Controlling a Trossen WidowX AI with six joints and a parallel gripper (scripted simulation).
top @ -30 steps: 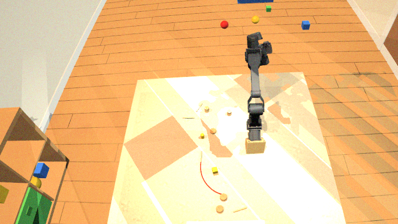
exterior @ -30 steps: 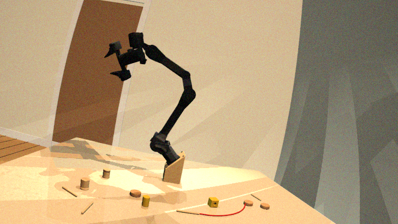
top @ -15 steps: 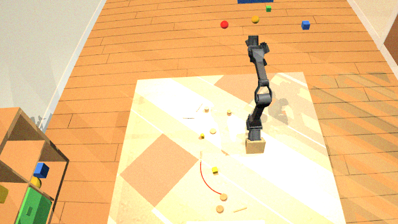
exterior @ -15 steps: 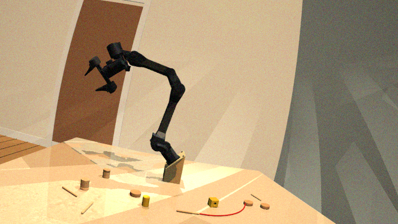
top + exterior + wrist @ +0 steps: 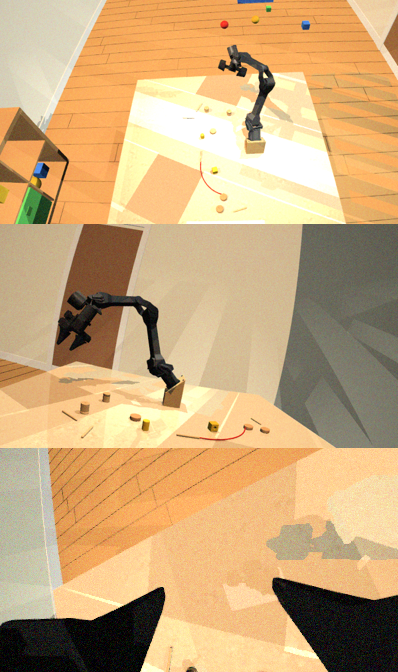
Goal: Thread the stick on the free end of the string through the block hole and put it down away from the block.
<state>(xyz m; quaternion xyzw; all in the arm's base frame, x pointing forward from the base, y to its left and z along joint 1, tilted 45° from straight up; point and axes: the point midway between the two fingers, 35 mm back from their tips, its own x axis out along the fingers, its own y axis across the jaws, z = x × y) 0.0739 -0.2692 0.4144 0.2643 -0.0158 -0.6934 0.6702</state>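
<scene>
My gripper tip is now 190 mm short of the yellow wooden block, 620 mm to the right of it and 160 mm above it. From my gripper tip the other things lie so: thin wooden stick (270 mm ahead, 530 mm to the left, 170 mm below); then yellow cylinder (240 mm ahead, 370 mm to the left, 160 mm below); then wooden cylinder (190 mm ahead, 160 mm to the left, 160 mm below).
</scene>
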